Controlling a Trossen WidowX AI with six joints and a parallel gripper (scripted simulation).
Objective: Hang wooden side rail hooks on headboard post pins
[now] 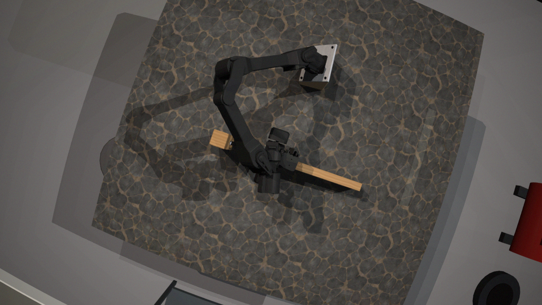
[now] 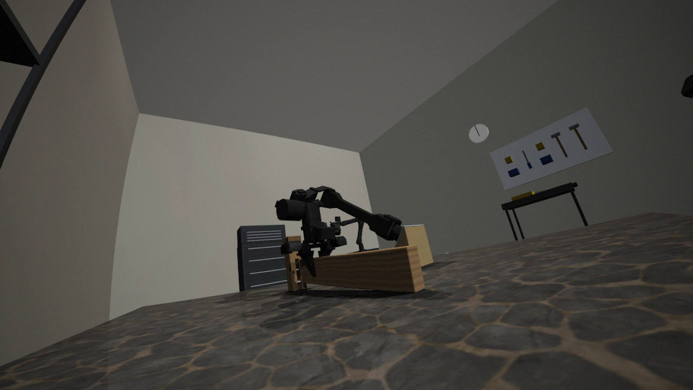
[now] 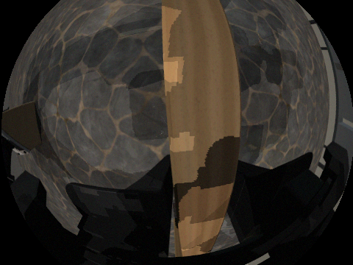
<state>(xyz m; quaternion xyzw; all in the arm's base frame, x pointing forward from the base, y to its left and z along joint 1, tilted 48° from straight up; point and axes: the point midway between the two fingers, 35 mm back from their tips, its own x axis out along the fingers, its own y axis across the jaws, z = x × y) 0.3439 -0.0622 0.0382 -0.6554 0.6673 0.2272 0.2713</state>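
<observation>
The headboard post is 170 mm to the right of my gripper tip, 40 mm above it and 10 mm behind it.
</observation>
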